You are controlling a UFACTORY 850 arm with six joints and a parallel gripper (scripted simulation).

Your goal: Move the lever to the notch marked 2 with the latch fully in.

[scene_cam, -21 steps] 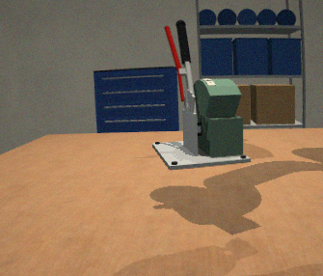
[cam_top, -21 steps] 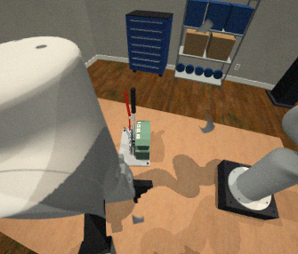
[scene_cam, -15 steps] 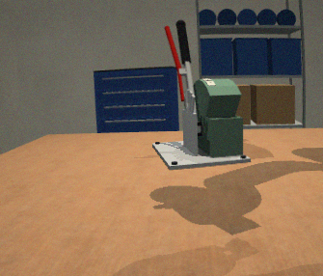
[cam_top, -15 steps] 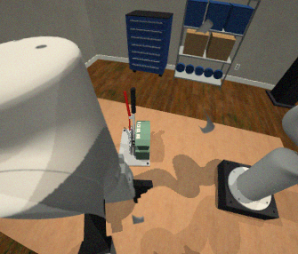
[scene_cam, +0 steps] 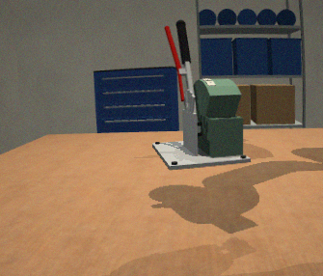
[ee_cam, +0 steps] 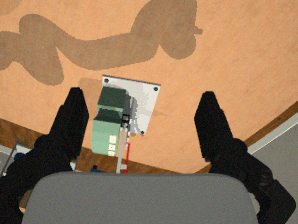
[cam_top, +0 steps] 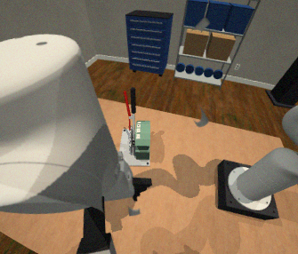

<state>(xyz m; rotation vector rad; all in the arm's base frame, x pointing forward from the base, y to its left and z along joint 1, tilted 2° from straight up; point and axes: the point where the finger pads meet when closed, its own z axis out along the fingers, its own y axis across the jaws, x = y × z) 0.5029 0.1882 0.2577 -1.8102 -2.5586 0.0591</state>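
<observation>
Now: hand 380 mm to the left of the red bar, 150 mm above it and 90 mm short of it.
</observation>
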